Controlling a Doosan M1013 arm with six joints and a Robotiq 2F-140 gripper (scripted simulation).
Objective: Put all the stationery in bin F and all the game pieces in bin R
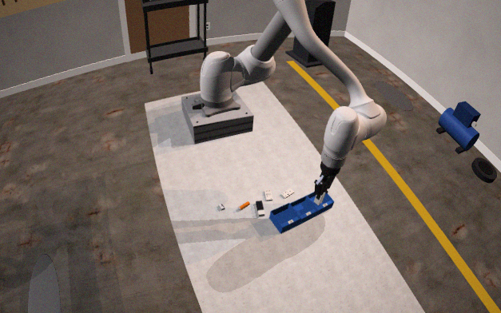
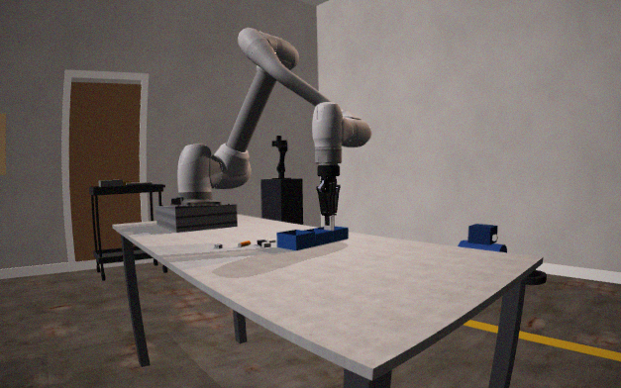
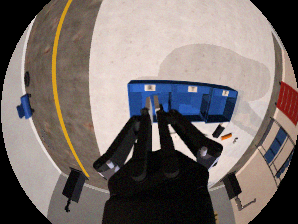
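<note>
My gripper is now 9 cm past the black piece, 22 cm to the left of it and 4 cm above it. The rest, counted from my hand: orange cylinder (13 cm behind, 26 cm to the right, 4 cm below); then grey-white piece (17 cm behind, 34 cm to the right, 4 cm below); then white domino tile (11 cm behind, 8 cm to the right, 4 cm below).
</note>
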